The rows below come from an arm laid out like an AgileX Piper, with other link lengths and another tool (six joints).
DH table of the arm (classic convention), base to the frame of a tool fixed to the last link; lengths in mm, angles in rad. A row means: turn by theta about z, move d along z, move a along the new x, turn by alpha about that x. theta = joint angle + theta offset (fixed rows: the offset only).
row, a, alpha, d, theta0
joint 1, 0, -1.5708, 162.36, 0
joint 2, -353.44, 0, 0, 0.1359
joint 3, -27.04, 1.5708, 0, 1.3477
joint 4, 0, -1.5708, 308.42, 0
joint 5, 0, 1.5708, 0, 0
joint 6, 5.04, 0.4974, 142.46, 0.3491
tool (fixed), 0, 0, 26.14, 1.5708
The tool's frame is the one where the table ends.
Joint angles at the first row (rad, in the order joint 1, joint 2, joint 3, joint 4, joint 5, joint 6):
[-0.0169 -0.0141 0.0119 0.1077 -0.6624 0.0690]
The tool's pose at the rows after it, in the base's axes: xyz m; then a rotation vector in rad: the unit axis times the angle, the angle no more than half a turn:
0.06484 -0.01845 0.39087 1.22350 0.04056 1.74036
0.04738 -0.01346 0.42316 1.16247 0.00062 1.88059
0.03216 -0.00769 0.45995 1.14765 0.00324 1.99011
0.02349 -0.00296 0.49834 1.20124 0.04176 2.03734
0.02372 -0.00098 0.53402 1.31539 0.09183 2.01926
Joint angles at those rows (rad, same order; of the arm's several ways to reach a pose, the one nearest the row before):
[-0.0169 -0.0141 -0.0248 0.0846 -0.7557 0.1601]
[-0.0169 -0.0138 -0.0958 0.0499 -0.7866 0.2705]
[-0.0169 -0.0049 -0.2043 0.0122 -0.7330 0.3830]
[-0.0168 0.0249 -0.3444 -0.0260 -0.5941 0.4806]
[-0.0169 0.0820 -0.4985 -0.0591 -0.4056 0.5557]

